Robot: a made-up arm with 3 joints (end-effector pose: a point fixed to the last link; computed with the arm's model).
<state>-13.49 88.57 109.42</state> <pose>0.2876 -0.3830 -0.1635 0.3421 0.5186 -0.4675 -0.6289</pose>
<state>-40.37 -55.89 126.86</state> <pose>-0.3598 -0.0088 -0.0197 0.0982 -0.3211 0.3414 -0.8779</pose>
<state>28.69 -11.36 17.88</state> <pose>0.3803 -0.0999 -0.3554 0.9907 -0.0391 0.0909 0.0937</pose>
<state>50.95 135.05 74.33</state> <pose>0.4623 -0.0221 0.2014 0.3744 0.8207 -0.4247 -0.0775</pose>
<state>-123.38 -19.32 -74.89</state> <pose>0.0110 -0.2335 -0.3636 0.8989 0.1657 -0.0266 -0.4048</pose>
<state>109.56 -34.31 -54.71</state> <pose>-0.1126 0.1216 -0.4181 0.1308 -0.1359 0.2618 0.9465</pose>
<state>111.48 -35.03 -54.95</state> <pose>-0.1155 0.1122 -0.4186 0.1127 -0.1425 0.2651 0.9470</pose>
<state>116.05 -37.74 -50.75</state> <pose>-0.1035 0.1011 -0.4279 0.1088 -0.1745 0.2723 0.9400</pose>
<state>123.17 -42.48 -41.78</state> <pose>-0.0704 0.0925 -0.4436 0.1221 -0.2362 0.2747 0.9240</pose>
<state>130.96 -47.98 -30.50</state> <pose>-0.0209 0.0937 -0.4555 0.1472 -0.3125 0.2601 0.9017</pose>
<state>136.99 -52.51 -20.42</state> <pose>0.0270 0.1052 -0.4571 0.1757 -0.3763 0.2325 0.8795</pose>
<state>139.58 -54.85 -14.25</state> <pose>0.0566 0.1171 -0.4538 0.2010 -0.4092 0.2115 0.8646</pose>
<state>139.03 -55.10 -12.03</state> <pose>0.0670 0.1229 -0.4523 0.2215 -0.4139 0.2064 0.8585</pose>
